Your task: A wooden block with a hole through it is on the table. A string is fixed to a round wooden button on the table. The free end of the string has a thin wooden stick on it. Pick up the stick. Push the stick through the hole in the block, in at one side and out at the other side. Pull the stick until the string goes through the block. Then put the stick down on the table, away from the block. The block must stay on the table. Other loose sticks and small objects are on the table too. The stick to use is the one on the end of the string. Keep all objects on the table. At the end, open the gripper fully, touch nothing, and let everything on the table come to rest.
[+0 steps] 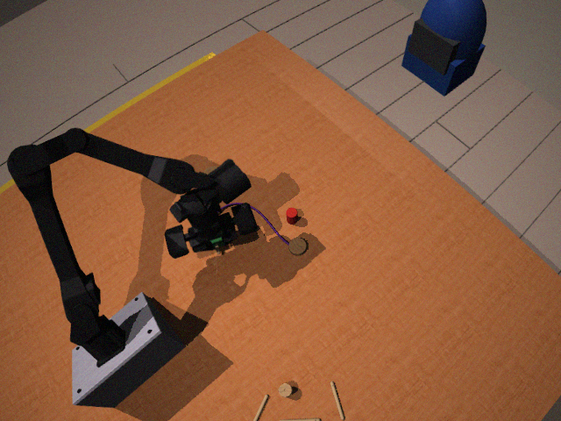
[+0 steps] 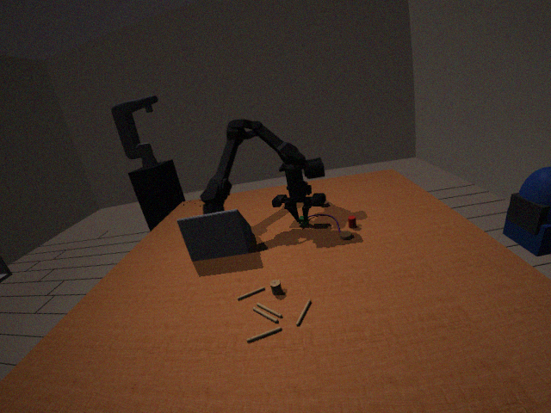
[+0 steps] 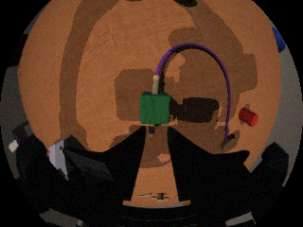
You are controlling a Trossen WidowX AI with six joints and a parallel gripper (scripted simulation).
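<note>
The green block is 20 mm to the left of my gripper tip and 10 mm below it. Also, from my gripper tip: red cylinder (180 mm ahead, 30 mm to the right, 10 mm below); round wooden button (150 mm ahead, 100 mm to the right, 20 mm below); thin wooden stick (40 mm to the left, 10 mm below, 10 mm ahead).
</note>
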